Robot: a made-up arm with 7 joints.
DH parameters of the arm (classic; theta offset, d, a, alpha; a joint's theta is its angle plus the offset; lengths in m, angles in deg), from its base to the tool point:
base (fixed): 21.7 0 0.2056 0
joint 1: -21.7 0.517 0.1 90
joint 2: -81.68 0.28 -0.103 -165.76
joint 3: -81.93 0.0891 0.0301 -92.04
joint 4: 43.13 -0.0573 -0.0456 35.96
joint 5: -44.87 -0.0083 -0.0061 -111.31
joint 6: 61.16 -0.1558 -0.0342 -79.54
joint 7: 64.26 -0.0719 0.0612 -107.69
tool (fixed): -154.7 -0.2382 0 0
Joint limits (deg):
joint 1: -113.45..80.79
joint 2: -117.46..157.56
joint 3: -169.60..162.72
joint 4: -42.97..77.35
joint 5: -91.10..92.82
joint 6: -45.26..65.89
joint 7: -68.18..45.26
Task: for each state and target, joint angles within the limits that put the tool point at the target. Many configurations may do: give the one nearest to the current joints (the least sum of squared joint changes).
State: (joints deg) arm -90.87 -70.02 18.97 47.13 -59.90 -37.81 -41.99
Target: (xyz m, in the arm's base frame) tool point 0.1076 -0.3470 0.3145
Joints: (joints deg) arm -78.26 -81.49 9.08 68.70 -41.38 -37.89 -6.78
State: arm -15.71 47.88 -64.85 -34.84 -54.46 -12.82 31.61
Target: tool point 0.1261 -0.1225 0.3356
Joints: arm 1.25 30.77 -64.34 -42.97 -70.97 -1.73 14.78
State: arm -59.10 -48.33 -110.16 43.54 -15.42 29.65 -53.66
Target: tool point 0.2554 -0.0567 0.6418
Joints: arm -33.82 -77.37 -100.43 60.07 -16.81 46.95 -41.83
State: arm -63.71 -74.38 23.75 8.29 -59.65 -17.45 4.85
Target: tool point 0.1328 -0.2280 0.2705
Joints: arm -86.91 -96.53 37.54 24.50 -39.25 -28.85 -8.20
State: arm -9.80 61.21 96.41 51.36 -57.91 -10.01 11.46
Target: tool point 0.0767 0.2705 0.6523
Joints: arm -41.82 81.00 85.11 21.43 -70.05 0.42 45.26
